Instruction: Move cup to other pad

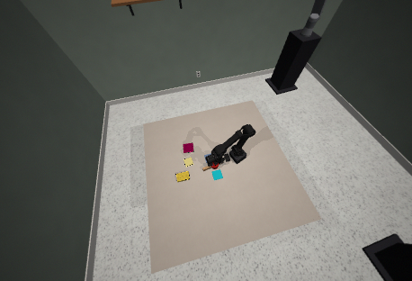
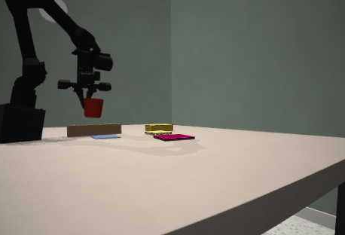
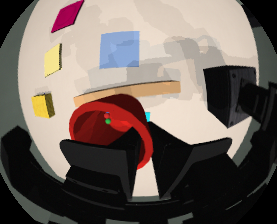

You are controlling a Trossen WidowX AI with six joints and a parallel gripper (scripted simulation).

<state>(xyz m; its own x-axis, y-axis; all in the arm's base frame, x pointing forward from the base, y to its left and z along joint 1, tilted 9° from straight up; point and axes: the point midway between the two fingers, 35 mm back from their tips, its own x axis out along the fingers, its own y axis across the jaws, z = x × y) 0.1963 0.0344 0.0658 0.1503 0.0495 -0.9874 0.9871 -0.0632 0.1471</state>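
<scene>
Right now the red cup is 30 mm ahead of my hand and 50 mm below it. Round my hand: wooden bar (30 mm ahead, 30 mm to the right, 120 mm below); green marble (50 mm ahead, 10 mm to the left, 60 mm below).
</scene>
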